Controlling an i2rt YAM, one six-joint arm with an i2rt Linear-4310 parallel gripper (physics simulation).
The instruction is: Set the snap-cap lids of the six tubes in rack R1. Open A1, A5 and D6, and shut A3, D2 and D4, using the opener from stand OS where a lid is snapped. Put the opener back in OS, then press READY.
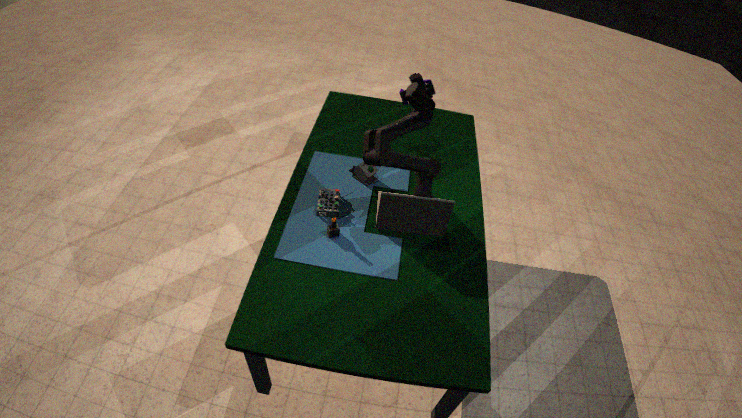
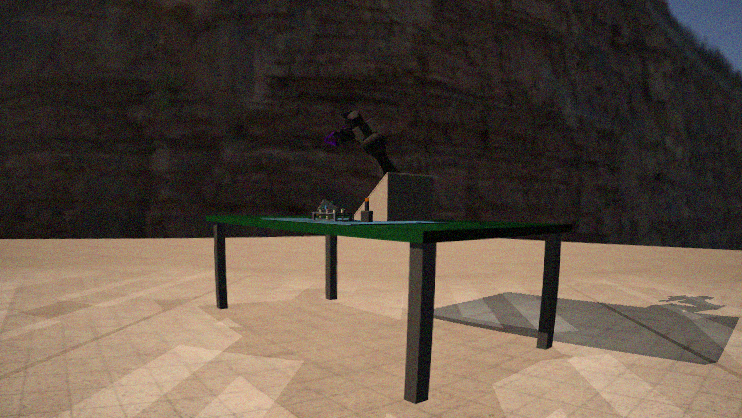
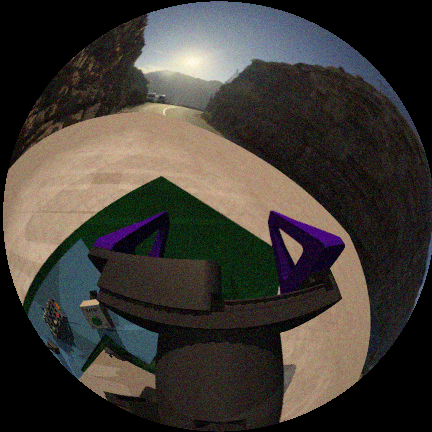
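Pixels of known places: gripper, between the fingertips: (image 2: 329, 137) (image 3: 218, 216); arm's base, origin of its link: (image 1: 422, 196) (image 2: 401, 191).
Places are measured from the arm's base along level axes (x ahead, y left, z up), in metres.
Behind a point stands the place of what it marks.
Rack R1 (image 1: 328, 202) {z -0.089, x 0.360, y 0.031 m} (image 2: 325, 214) {z -0.095, x 0.393, y 0.021 m} (image 3: 54, 319) stands on the blue mat and holds small tubes with coloured lids; the lid states are too small to tell. The opener (image 1: 333, 220) {z -0.037, x 0.312, y 0.171 m} (image 2: 366, 199) {z -0.039, x 0.317, y 0.169 m}, with an orange top, stands upright in stand OS (image 1: 332, 232) {z -0.090, x 0.311, y 0.182 m} (image 2: 367, 215) {z -0.095, x 0.324, y 0.185 m} beside the rack. The READY box (image 1: 364, 174) {z -0.065, x 0.244, y -0.149 m} (image 3: 92, 309) {z -0.040, x 0.244, y -0.200 m} has a green button (image 1: 370, 169) {z -0.050, x 0.223, y -0.171 m} (image 3: 96, 321) {z -0.049, x 0.220, y -0.179 m} on its sloped face. My gripper (image 3: 218, 216) {z 0.261, x 0.110, y -0.393 m} (image 2: 330, 138) {z 0.261, x 0.110, y -0.393 m} has purple fingers spread wide, with nothing between them. It is high above the table's far end, away from rack, stand and box.
The blue mat (image 1: 311, 249) {z -0.118, x 0.374, y 0.258 m} (image 3: 75, 260) {z -0.118, x 0.439, y -0.248 m} lies on the green table (image 1: 363, 321) {z -0.122, x 0.140, y 0.515 m} (image 2: 311, 227) {z -0.134, x 0.557, y 0.189 m} (image 3: 162, 192) {z -0.121, x 0.443, y -0.797 m}. A large grey wedge-shaped block (image 1: 415, 213) {z -0.012, x 0.020, y 0.087 m} (image 2: 410, 197) {z -0.025, x 0.028, y 0.087 m} stands beside the mat by the arm's base. The arm's links (image 1: 399, 160) {z 0.170, x 0.114, y 0.022 m} reach past the READY box.
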